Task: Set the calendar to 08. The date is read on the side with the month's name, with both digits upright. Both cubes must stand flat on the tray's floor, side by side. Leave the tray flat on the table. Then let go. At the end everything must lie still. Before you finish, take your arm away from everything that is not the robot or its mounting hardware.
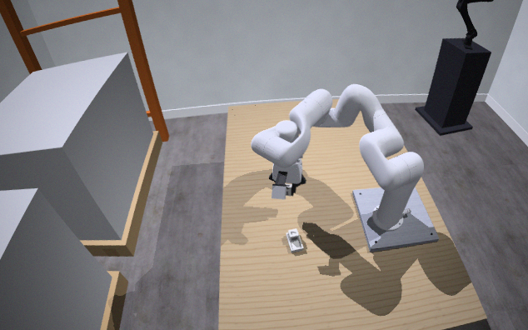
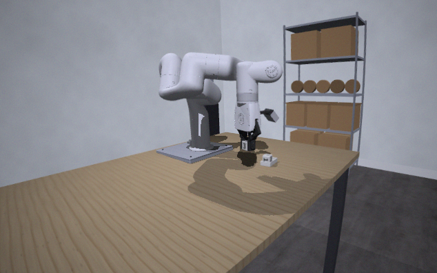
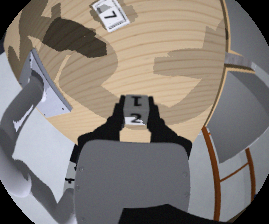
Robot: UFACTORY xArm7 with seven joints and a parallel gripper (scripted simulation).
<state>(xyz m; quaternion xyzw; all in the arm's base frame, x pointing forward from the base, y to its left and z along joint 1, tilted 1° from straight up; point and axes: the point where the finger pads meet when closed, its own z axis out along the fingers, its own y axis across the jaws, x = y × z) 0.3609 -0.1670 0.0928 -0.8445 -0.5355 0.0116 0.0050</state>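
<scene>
The white digit cube lies right at my hand. Also, from my hand: white tray 16 cm to the left, 11 cm below, 2 cm ahead.
</scene>
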